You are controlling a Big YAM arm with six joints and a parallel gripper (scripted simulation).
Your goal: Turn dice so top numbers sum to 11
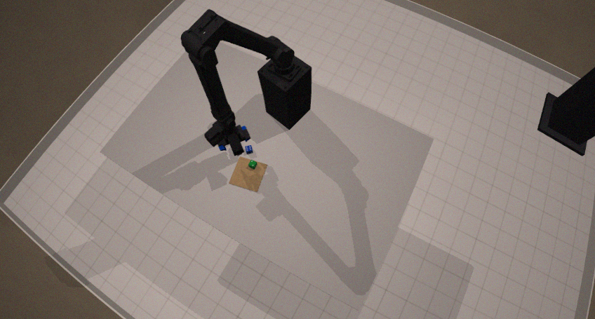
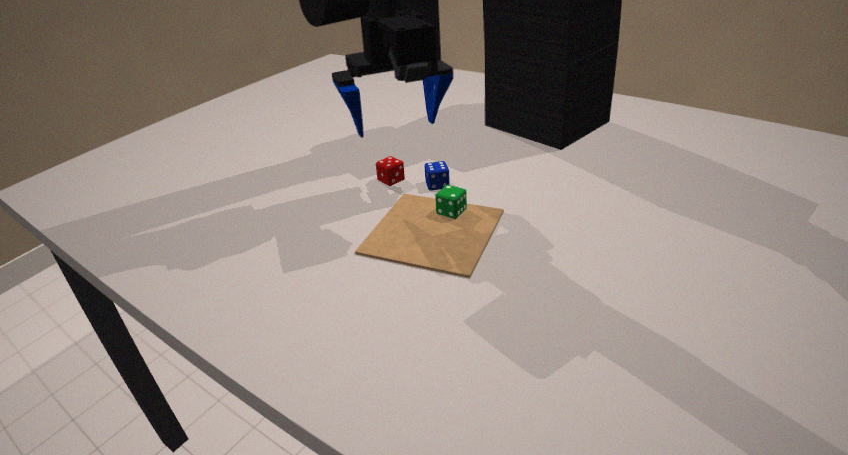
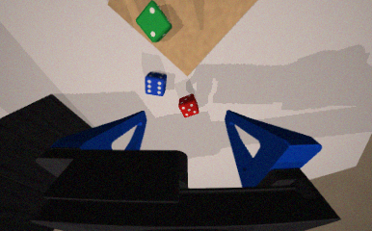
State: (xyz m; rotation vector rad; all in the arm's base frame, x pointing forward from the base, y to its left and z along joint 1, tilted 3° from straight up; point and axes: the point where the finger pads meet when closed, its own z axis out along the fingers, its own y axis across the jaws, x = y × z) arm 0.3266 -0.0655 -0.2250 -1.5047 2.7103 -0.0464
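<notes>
Now: the red die 1 cm behind my hand, 3 cm to the right of it and 8 cm below it. Also, from my hand: tan mat 6 cm ahead, 10 cm to the left, 10 cm below; then green die 2 cm ahead, 10 cm to the left, 8 cm below; then blue die 4 cm behind, 3 cm to the left, 8 cm below.
</notes>
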